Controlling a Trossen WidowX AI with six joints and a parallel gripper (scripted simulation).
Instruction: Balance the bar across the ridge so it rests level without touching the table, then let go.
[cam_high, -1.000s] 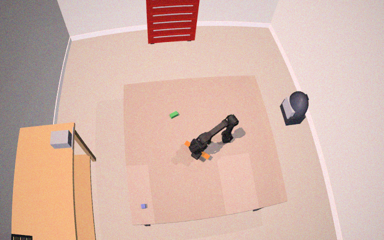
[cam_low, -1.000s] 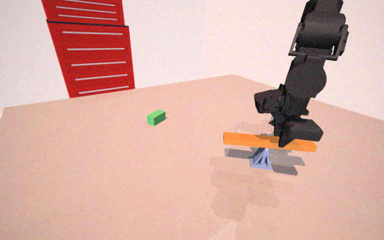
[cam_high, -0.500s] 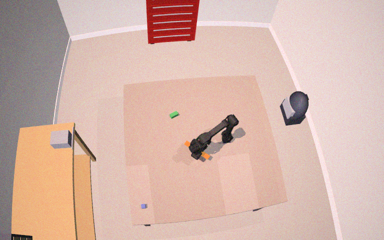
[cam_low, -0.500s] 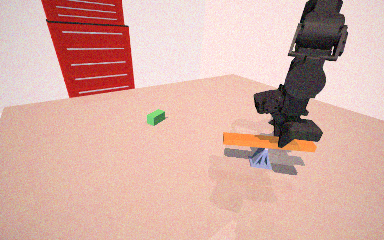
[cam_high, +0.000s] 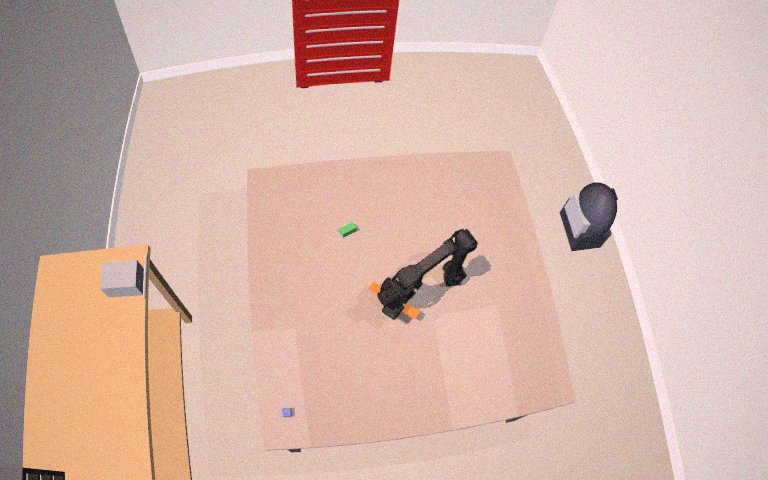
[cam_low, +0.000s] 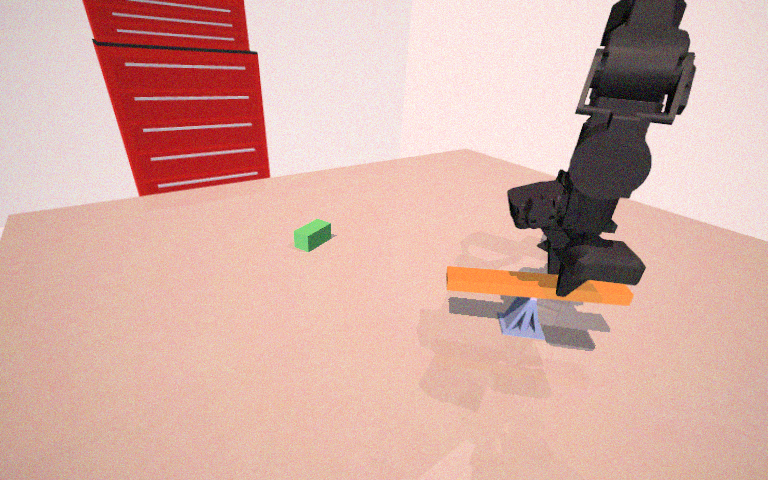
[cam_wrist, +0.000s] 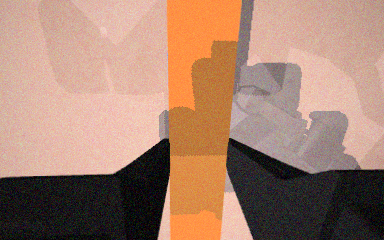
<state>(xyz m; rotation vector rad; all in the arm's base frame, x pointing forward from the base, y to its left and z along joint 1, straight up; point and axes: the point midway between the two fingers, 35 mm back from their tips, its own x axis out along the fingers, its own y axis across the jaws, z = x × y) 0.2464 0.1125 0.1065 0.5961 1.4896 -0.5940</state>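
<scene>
Now: the orange bar 2 cm ahead of my gripper tip and 2 cm to the right of it. Also, from my gripper tip: small purple cube 49 cm ahead, 39 cm to the left, 6 cm below; then green block 16 cm ahead, 38 cm to the right, 6 cm below; then ridge 2 cm ahead, 2 cm to the right, 4 cm below.
</scene>
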